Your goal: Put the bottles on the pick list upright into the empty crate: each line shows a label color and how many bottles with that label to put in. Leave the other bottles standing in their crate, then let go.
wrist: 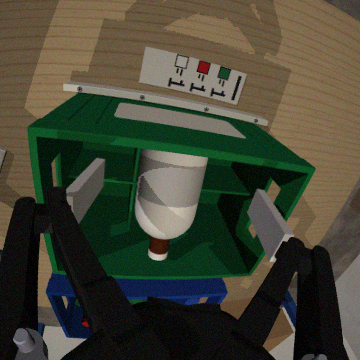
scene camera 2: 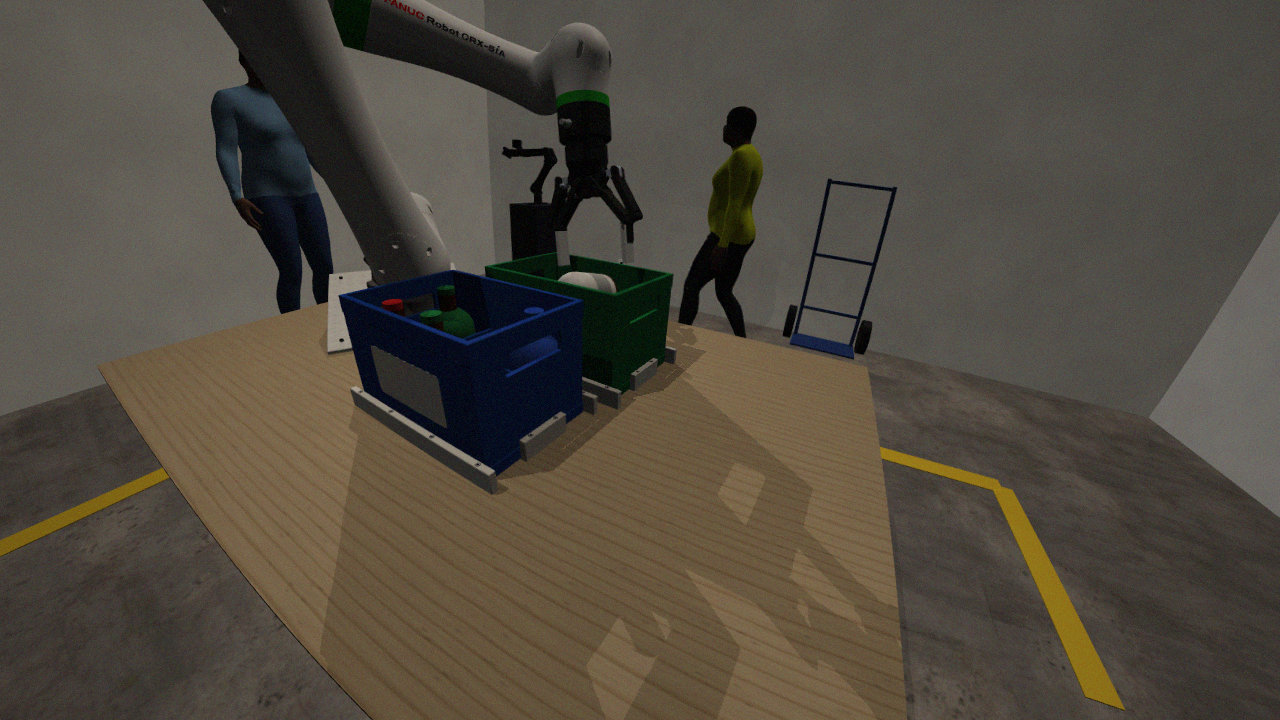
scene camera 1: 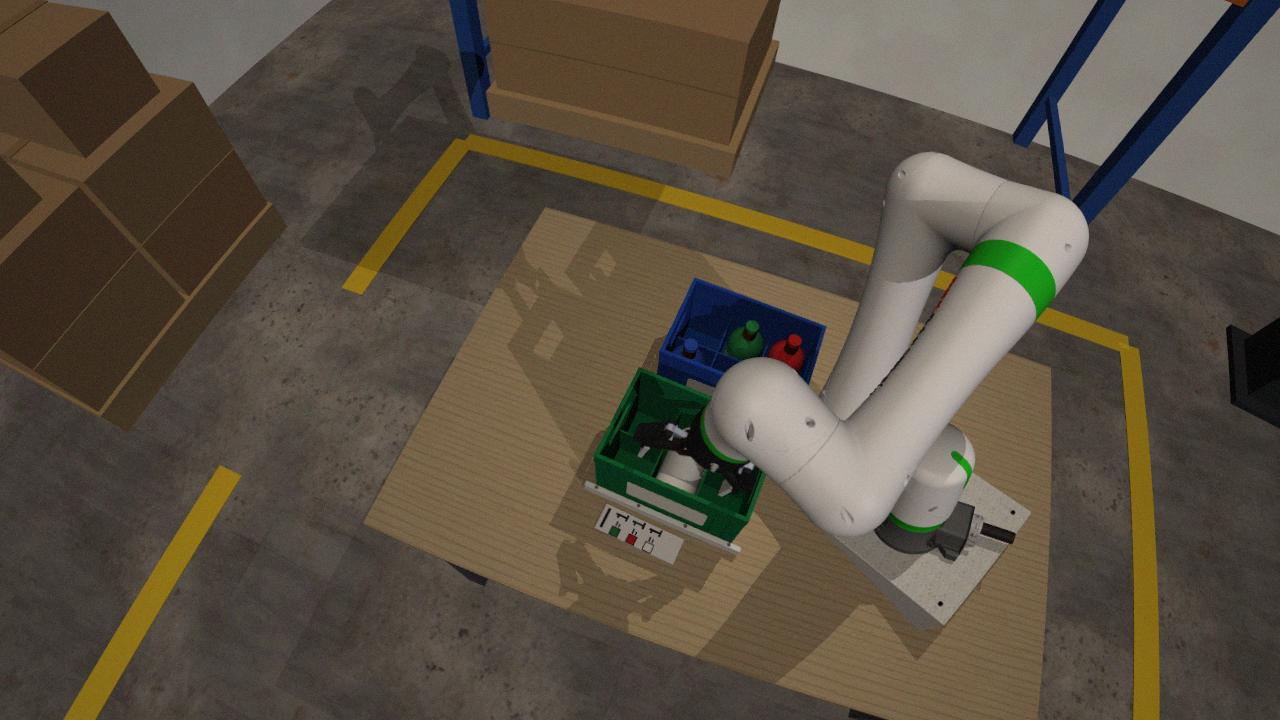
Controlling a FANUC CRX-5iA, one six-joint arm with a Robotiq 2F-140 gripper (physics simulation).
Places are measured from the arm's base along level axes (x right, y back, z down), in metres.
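Pixels of known places: gripper, fingertip midpoint: [wrist: 179,187] [scene camera 2: 594,264] [scene camera 1: 682,469]; arm's base, link origin: [scene camera 1: 909,518].
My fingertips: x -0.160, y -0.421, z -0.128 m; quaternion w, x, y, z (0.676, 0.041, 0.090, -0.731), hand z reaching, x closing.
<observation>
Ahead of a thing's pixels: the offset from my fingertips to its top centre. Level surfaces: height alone.
A white-label bottle @[dx +0.050, dy -0.005, dz +0.005 m] [scene camera 1: 680,469] [scene camera 2: 586,281] [wrist: 170,195] lies tipped over in the green crate @[dx +0.052, dy -0.010, dz +0.000 m] [scene camera 1: 613,471] [scene camera 2: 635,331] [wrist: 70,115], its brown neck and white cap toward the blue crate. My gripper [scene camera 1: 684,467] [scene camera 2: 595,248] [wrist: 179,187] is open and empty, pointing down, its fingers spread wide on both sides of this bottle near the rim. The blue crate @[dx +0.287, dy -0.008, dz +0.000 m] [scene camera 1: 673,358] [scene camera 2: 474,394] [wrist: 135,287] holds green bottles [scene camera 1: 744,341] [scene camera 2: 456,322], a red one @[dx +0.339, dy +0.076, dz +0.012 m] [scene camera 1: 786,354] and a blue-capped one @[dx +0.232, dy -0.094, dz +0.012 m] [scene camera 1: 690,349]; the arm partly hides them. The pick list @[dx -0.089, dy -0.026, dz +0.173 m] [scene camera 1: 662,541] [wrist: 192,75] reads green 1, red 1, white 1.
Metal rails @[dx -0.046, dy -0.003, dz +0.145 m] [scene camera 1: 662,517] [scene camera 2: 425,438] [wrist: 170,102] run along the crates on the wooden table @[dz +0.175 m] [scene camera 1: 483,429] [scene camera 2: 626,555]. The crates stand close together. Dividers split the green crate's inside. The arm base stands on a pale plate [scene camera 1: 948,582]. Two people stand beyond the table.
</observation>
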